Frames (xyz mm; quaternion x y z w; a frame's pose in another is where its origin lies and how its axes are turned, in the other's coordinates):
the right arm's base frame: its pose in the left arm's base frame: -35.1 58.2 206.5 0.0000 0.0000 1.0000 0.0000
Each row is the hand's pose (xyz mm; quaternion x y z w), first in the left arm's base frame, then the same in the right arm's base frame.
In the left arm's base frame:
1: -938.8 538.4 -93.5 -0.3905 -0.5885 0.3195 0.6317
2: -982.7 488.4 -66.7 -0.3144 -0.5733 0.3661 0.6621
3: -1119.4 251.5 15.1 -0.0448 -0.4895 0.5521 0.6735
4: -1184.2 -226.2 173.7 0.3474 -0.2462 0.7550 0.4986
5: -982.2 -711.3 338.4 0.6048 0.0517 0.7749 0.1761
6: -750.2 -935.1 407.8 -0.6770 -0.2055 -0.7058 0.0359
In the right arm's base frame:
1: 903.7 -480.2 -300.0 -0.5885 0.3905 -0.6317 0.3195
2: 947.6 -430.2 -273.2 -0.5733 0.3144 -0.6621 0.3661
3: 1084.3 -193.3 -191.4 -0.4895 0.0448 -0.6735 0.5521
4: 1149.1 284.4 -32.8 -0.2462 -0.3474 -0.4986 0.7550
5: 947.1 769.5 131.9 0.0517 -0.6048 -0.1761 0.7749
6: 715.1 993.3 201.3 0.2055 -0.6770 0.0359 0.7058

